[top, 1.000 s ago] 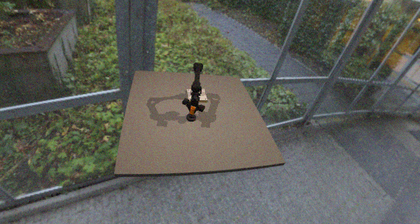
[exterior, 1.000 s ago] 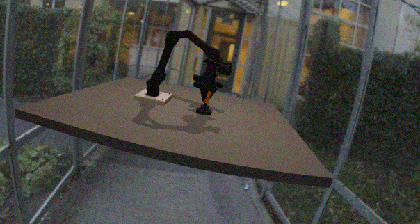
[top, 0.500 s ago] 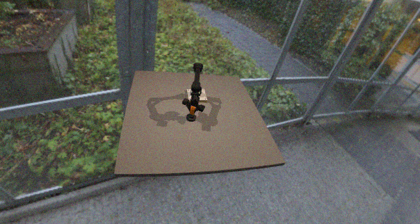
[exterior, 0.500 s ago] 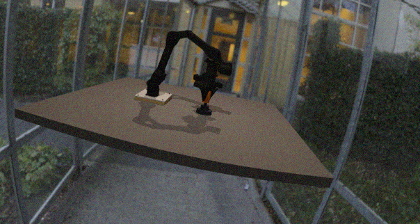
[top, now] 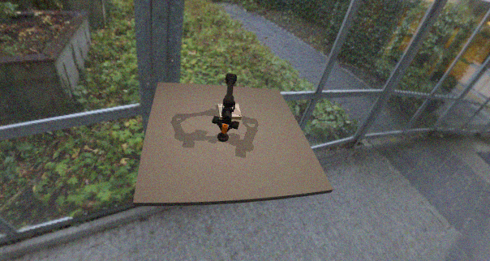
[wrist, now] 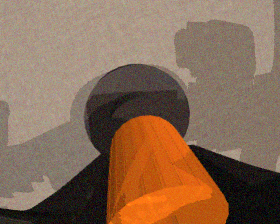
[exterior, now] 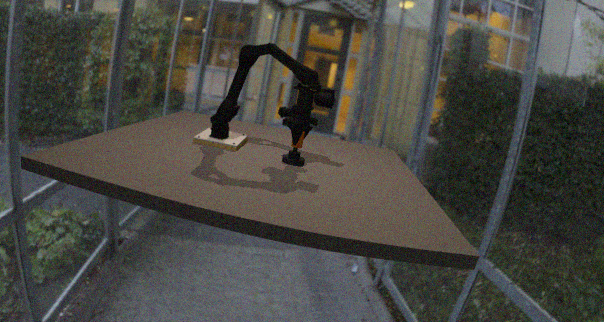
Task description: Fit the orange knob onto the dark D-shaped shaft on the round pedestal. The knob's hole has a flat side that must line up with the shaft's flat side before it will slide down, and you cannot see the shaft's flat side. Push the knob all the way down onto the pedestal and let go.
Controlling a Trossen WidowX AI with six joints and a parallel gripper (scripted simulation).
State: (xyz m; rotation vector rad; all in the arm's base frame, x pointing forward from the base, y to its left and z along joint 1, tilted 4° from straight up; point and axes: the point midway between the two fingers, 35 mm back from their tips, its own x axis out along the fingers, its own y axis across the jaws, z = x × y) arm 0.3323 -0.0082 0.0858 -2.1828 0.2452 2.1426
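Now: gripper tip 40 mm above the dark round pedestal. From my gripper tip the other things lie so: orange knob (20 mm above).
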